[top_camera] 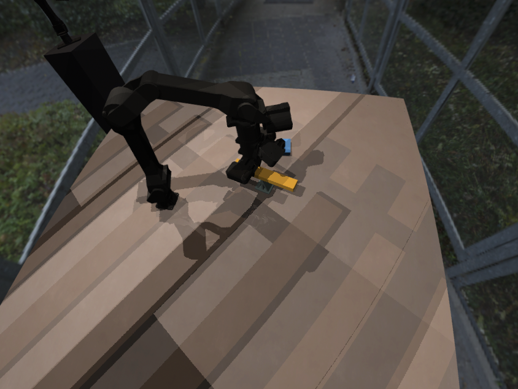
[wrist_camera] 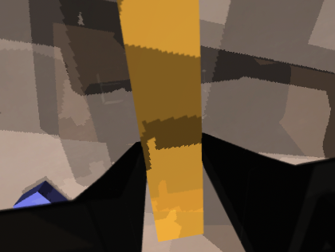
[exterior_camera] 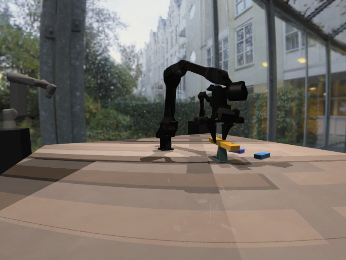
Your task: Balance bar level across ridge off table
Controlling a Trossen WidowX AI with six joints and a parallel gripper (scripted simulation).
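Right now the orange bar is 30 mm ahead of my gripper tip and 10 mm to the right of it. From my gripper tip the other things lie so: light blue block 70 mm ahead, 170 mm to the left, 60 mm below; dark blue block 60 mm behind, 150 mm to the left, 60 mm below.
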